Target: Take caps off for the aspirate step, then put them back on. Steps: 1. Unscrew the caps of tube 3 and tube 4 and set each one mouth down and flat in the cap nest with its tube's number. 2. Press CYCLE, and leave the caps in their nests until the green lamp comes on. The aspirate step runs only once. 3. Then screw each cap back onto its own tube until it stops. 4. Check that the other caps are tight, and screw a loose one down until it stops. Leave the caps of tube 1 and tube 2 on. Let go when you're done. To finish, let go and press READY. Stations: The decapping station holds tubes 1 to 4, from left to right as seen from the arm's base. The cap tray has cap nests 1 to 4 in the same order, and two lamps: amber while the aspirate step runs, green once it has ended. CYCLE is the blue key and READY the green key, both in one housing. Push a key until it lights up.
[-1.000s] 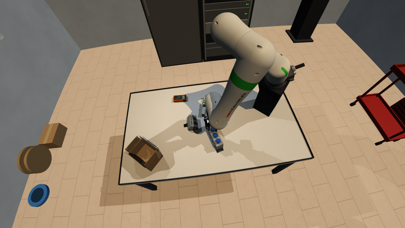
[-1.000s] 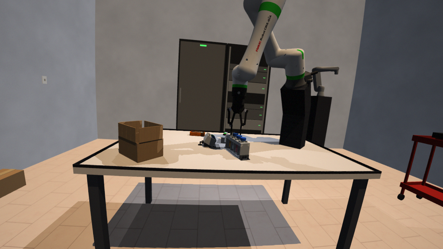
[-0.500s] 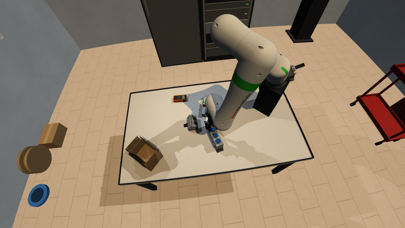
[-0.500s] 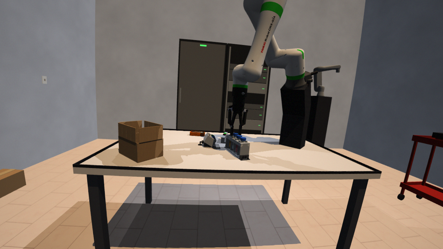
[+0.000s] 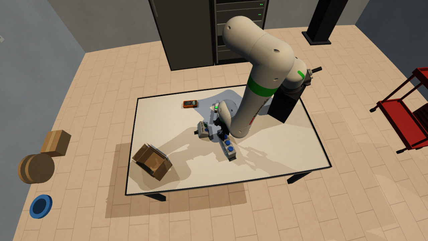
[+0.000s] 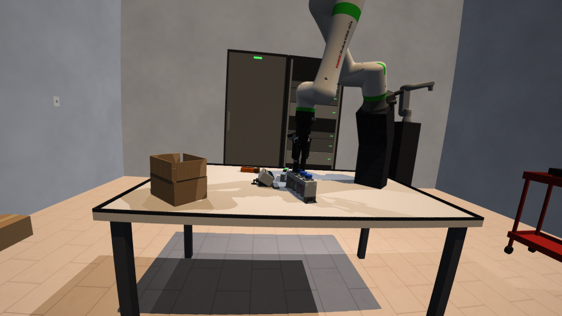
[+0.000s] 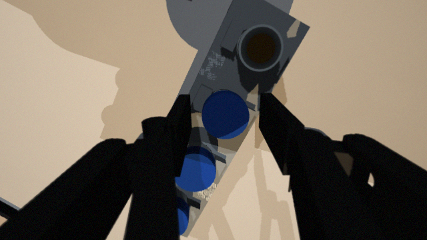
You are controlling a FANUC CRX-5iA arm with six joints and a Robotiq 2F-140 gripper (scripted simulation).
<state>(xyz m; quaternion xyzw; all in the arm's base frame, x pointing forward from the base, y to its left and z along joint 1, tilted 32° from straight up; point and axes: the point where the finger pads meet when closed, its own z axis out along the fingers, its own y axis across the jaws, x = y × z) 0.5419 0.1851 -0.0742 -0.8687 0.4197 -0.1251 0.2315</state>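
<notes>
My hand is 3 cm above the blue cap. Also, from my hand: blue cycle key: 14 cm ahead, 11 cm to the right, 8 cm below; then key housing: 16 cm ahead, 13 cm to the right, 9 cm below; then green ready key: 14 cm ahead, 15 cm to the right, 8 cm below.
</notes>
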